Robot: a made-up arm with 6 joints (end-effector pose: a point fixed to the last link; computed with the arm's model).
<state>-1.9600 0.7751 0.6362 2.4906 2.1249 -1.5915</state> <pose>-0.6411 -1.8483 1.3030 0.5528 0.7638 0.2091</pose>
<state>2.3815 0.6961 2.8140 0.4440 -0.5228 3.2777</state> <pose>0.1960 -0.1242 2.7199 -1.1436 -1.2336 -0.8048</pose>
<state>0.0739 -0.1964 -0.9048 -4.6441 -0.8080 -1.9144</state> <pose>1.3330 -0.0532 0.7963 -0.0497 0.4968 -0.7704</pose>
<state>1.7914 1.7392 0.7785 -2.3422 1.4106 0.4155</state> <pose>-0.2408 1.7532 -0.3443 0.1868 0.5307 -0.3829</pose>
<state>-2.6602 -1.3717 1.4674 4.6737 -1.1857 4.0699</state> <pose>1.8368 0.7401 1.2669 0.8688 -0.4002 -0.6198</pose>
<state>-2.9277 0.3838 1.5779 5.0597 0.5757 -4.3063</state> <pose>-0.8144 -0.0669 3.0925 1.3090 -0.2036 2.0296</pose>
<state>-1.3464 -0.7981 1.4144 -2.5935 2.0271 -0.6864</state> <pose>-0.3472 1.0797 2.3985 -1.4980 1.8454 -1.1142</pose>
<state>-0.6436 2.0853 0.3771 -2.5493 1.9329 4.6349</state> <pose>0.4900 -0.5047 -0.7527 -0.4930 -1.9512 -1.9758</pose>
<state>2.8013 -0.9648 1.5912 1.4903 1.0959 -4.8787</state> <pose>1.5880 -0.7597 1.9370 0.4480 -0.6748 -1.3238</pose>
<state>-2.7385 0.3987 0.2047 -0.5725 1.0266 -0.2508</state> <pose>-1.8651 -0.6896 1.6332 -0.9966 -1.2527 -2.5657</pose>
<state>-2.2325 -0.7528 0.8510 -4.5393 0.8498 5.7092</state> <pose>0.4532 0.3291 2.9221 -2.5745 0.7968 -1.2226</pose>
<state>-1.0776 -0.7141 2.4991 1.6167 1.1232 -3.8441</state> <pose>-0.6516 1.6117 1.1546 -0.8741 -0.4567 0.8635</pose>
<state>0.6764 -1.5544 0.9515 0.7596 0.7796 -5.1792</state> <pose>-1.5818 -1.1393 1.5512 0.1571 -1.9919 -2.2454</pose>
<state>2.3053 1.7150 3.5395 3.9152 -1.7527 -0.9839</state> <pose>-0.2773 0.0917 1.9761 0.8924 -0.4009 -1.6877</pose>
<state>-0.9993 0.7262 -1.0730 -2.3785 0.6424 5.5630</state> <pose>0.1657 -0.4185 -0.0698 -0.8147 0.8034 2.3345</pose>
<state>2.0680 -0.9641 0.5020 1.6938 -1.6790 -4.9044</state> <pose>0.4218 -0.3429 2.6655 -1.4815 -0.1938 0.3641</pose>
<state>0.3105 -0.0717 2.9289 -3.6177 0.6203 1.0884</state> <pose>-1.3421 -0.3719 1.7526 0.9446 -0.6661 2.7171</pose>
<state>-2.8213 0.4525 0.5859 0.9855 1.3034 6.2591</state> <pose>-1.7265 -0.7506 2.0529 -1.6178 0.7422 -1.5812</pose>
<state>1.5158 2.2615 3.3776 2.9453 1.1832 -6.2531</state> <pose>0.0382 1.3842 1.7158 2.0714 2.3485 -0.1270</pose>
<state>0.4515 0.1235 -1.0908 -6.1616 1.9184 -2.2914</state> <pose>0.9810 0.5023 0.5551 2.2582 0.2829 1.1052</pose>
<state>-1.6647 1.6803 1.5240 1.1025 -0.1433 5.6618</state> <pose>-0.2614 -2.4898 0.7493 -0.1656 0.5987 -1.6903</pose>
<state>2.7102 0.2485 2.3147 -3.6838 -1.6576 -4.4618</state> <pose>0.5897 -0.1526 2.6075 -1.5463 0.2523 0.5400</pose>
